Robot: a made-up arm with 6 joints. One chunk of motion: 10 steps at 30 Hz.
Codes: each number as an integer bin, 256 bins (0 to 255) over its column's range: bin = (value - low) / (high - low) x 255, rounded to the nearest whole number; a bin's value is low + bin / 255 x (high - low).
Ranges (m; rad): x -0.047..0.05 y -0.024..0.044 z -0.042..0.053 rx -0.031..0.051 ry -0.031..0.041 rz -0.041..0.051
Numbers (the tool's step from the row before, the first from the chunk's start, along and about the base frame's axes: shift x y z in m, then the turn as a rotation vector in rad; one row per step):
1: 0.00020 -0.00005 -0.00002 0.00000 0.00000 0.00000
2: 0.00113 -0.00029 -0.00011 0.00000 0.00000 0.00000
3: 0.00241 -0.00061 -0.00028 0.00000 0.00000 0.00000
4: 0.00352 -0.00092 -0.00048 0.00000 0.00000 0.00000
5: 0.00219 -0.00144 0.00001 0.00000 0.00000 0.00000
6: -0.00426 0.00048 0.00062 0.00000 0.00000 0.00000
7: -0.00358 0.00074 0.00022 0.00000 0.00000 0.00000
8: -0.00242 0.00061 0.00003 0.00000 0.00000 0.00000
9: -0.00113 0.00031 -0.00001 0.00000 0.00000 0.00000
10: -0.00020 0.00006 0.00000 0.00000 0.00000 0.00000
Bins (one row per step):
1: 124 90 113 96 110 114
2: 127 89 112 96 110 114
3: 130 88 112 96 110 114
4: 133 87 111 96 110 114
5: 129 85 113 96 110 114
6: 112 92 114 96 110 114
7: 114 93 113 96 110 114
8: 117 92 113 96 110 114
9: 121 91 113 96 110 114
10: 123 90 113 96 110 114

